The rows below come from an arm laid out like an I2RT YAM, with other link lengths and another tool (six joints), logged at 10 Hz.
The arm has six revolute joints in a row. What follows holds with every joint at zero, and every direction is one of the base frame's.
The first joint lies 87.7 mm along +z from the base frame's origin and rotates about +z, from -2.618 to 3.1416 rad.
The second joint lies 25.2 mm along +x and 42.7 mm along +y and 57.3 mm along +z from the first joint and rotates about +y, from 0 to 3.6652 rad.
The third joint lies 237.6 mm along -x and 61.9 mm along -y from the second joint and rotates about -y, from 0 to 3.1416 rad.
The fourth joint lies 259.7 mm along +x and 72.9 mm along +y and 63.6 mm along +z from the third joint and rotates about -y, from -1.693 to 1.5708 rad.
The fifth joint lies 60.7 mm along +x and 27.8 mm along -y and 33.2 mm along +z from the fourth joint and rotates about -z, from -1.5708 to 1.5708 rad.
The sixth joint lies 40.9 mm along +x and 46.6 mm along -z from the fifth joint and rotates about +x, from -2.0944 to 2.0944 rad.
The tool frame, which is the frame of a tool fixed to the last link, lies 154 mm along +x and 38 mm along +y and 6 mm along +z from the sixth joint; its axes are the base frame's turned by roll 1.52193, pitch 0.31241 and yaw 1.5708 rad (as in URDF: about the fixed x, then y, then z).
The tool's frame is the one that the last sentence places.
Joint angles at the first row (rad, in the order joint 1, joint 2, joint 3, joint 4, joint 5, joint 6):
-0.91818, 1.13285, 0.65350, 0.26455, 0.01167, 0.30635
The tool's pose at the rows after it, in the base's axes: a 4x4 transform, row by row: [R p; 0 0 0 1], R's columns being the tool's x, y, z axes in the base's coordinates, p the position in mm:
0.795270 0.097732 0.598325 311.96; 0.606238 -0.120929 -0.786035 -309.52; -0.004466 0.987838 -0.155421 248.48; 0 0 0 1
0.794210 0.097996 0.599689 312.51; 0.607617 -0.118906 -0.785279 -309.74; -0.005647 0.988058 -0.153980 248.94; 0 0 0 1
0.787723 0.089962 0.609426 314.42; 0.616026 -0.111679 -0.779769 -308.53; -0.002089 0.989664 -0.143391 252.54; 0 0 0 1
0.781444 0.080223 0.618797 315.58; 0.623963 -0.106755 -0.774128 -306.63; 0.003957 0.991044 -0.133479 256.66; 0 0 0 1
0.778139 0.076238 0.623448 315.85; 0.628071 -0.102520 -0.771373 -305.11; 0.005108 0.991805 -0.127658 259.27; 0 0 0 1
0.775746 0.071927 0.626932 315.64; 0.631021 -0.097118 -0.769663 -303.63; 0.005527 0.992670 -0.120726 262.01; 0 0 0 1
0.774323 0.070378 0.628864 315.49; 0.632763 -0.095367 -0.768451 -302.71; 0.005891 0.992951 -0.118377 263.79; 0 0 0 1
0.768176 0.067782 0.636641 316.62; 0.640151 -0.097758 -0.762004 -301.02; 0.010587 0.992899 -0.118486 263.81; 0 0 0 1
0.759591 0.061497 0.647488 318.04; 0.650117 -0.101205 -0.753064 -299.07; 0.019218 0.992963 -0.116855 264.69; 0 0 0 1
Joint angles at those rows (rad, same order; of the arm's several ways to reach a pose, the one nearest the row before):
-0.91807, 1.13323, 0.65337, 0.27494, 0.00228, 0.30832
-0.91811, 1.13566, 0.65538, 0.27682, 0.00077, 0.30680
-0.91769, 1.13513, 0.65808, 0.28429, -0.00998, 0.30833
-0.91771, 1.12889, 0.65962, 0.28648, -0.02110, 0.31253
-0.91731, 1.12196, 0.65960, 0.28543, -0.02609, 0.31293
-0.91733, 1.11332, 0.65809, 0.28527, -0.02993, 0.31288
-0.91733, 1.10767, 0.65920, 0.28086, -0.03220, 0.31294
-0.91737, 1.10649, 0.65808, 0.28063, -0.04250, 0.31595
-0.91885, 1.10523, 0.65801, 0.28096, -0.05835, 0.32211

